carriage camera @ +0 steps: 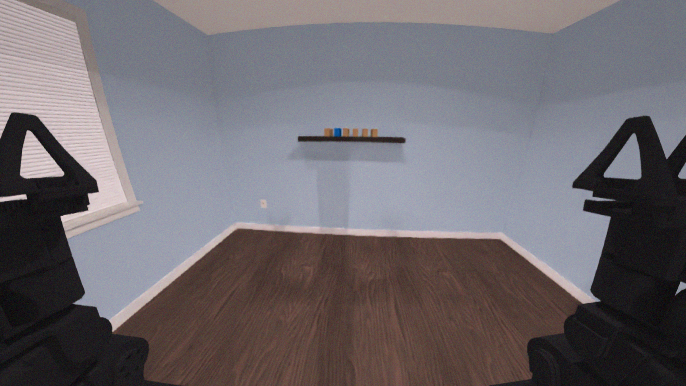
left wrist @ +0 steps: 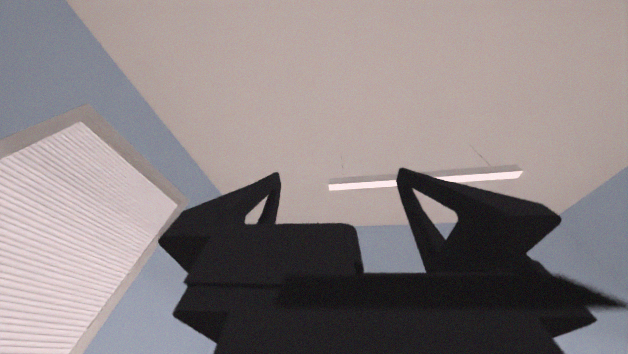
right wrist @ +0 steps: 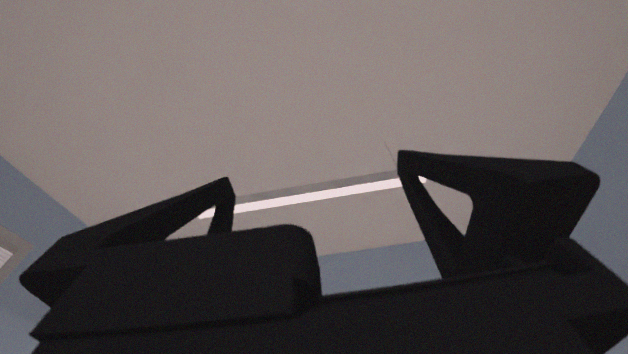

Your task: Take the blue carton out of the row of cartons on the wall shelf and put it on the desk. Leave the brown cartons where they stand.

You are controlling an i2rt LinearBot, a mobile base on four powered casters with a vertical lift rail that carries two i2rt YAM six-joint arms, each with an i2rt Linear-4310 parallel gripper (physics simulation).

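Places are measured from the left arm's base along level axes (x left, y up, z ahead), in centimetres.
Where they show: left gripper, fingertip midpoint: (left wrist: 337, 176); right gripper, fingertip midpoint: (carriage camera: 673, 119) (right wrist: 313, 174).
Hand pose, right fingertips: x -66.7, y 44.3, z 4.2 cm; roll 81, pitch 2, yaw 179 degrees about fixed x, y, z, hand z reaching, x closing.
After its pixels a point has its place.
The blue carton (carriage camera: 337, 132) {x -29.7, y 42.9, z 179.9 cm} stands on the dark wall shelf (carriage camera: 390, 140) {x -83.0, y 36.0, z 174.9 cm} on the far wall, near the middle of the carriage view. It is second from the left in the row. One brown carton (carriage camera: 328, 132) {x -20.6, y 42.9, z 180.5 cm} stands to its left, and several more brown cartons (carriage camera: 355, 133) {x -47.8, y 42.1, z 178.3 cm} stand to its right. The desk does not show in the carriage view. My left gripper (left wrist: 337, 176) {x 0.6, y 43.8, z 4.0 cm} is open and empty, pointing up, at the left edge of the carriage view. My right gripper (right wrist: 313, 174) {x -66.7, y 44.3, z 4.2 cm} is open and empty, pointing up, at the right edge. Both are far from the shelf.
A window with white blinds (carriage camera: 45, 100) {x 130.7, y 64.8, z 78.7 cm} is on the left wall. A white outlet (carriage camera: 263, 203) {x 71.3, y -48.1, z 213.1 cm} is low on the far wall. Dark wood floor (carriage camera: 350, 300) {x -42.0, y -88.9, z 98.7 cm} runs up to the white baseboard (carriage camera: 425, 233) {x -147.0, y -82.6, z 194.3 cm}. A ceiling light (left wrist: 480, 177) {x -96.2, y 118.9, z 80.3 cm} (right wrist: 320, 194) {x -65.7, y 118.8, z 82.1 cm} shows in both wrist views.
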